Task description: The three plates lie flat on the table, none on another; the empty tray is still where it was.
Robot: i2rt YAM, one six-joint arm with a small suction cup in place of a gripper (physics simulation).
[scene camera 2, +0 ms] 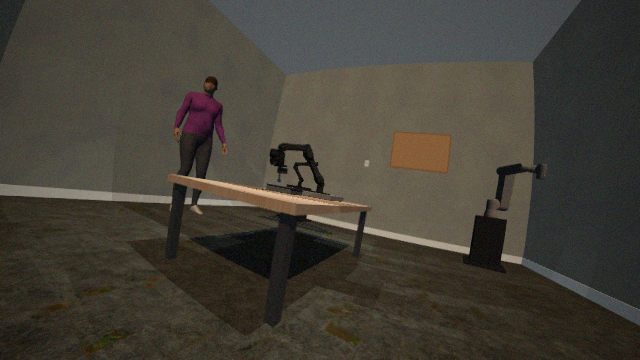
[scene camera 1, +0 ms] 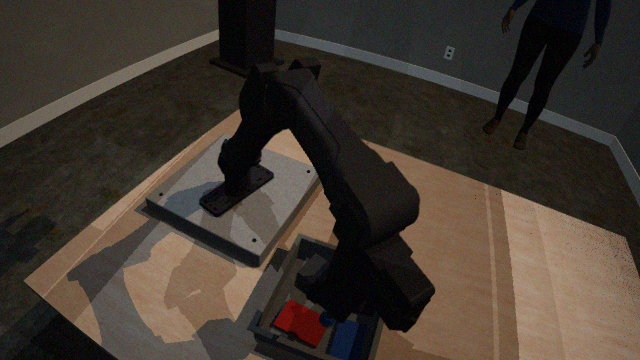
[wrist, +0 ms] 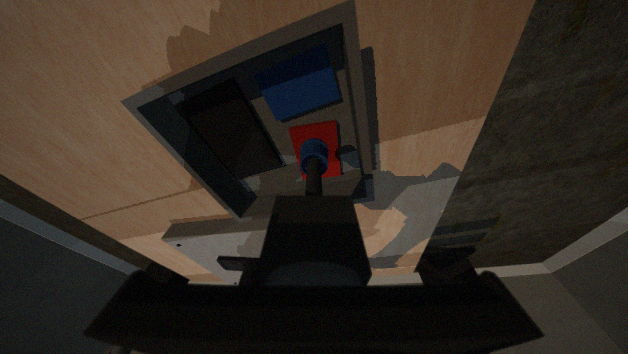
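Pixels of known places: hand, its tool point: (scene camera 2: 278, 182) (scene camera 1: 327, 319) (wrist: 314, 151); arm's base, origin of its link: (scene camera 2: 319, 193) (scene camera 1: 238, 189) (wrist: 257, 263).
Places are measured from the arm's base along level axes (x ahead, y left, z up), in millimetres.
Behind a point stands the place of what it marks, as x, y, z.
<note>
A grey tray (scene camera 1: 261, 330) @[296, -234, 8] (wrist: 245, 55) @[456, -95, 7] sits on the wooden table (scene camera 1: 447, 223) @[463, 310, -43] (scene camera 2: 268, 201) @[1040, 563, -58] (wrist: 87, 88) @[424, 149, -43] in front of the arm's base. Three plates lie in it. They are a red plate (scene camera 1: 298, 321) @[325, -162, -31] (wrist: 322, 130) @[370, -164, -31], a blue plate (scene camera 1: 346, 338) @[417, -133, -31] (wrist: 301, 92) @[418, -138, -31] and a black plate (wrist: 227, 132) @[366, -32, -30]. The arm hides the black plate in scene camera 1. My blue suction cup (scene camera 1: 326, 318) @[377, -155, 34] (scene camera 2: 280, 178) @[377, -155, 34] (wrist: 314, 157) hangs low inside the tray over the red plate's near part. I cannot tell whether it touches the plate. Nothing hangs from it.
The arm stands on a grey base plate (scene camera 1: 268, 214) @[113, -11, -1] (wrist: 206, 251) @[57, 119, 0] next to the tray. A person (scene camera 1: 536, 67) (scene camera 2: 198, 125) stands on the floor beyond the table. A second robot arm on a dark pedestal (scene camera 2: 506, 188) stands by the far wall.
</note>
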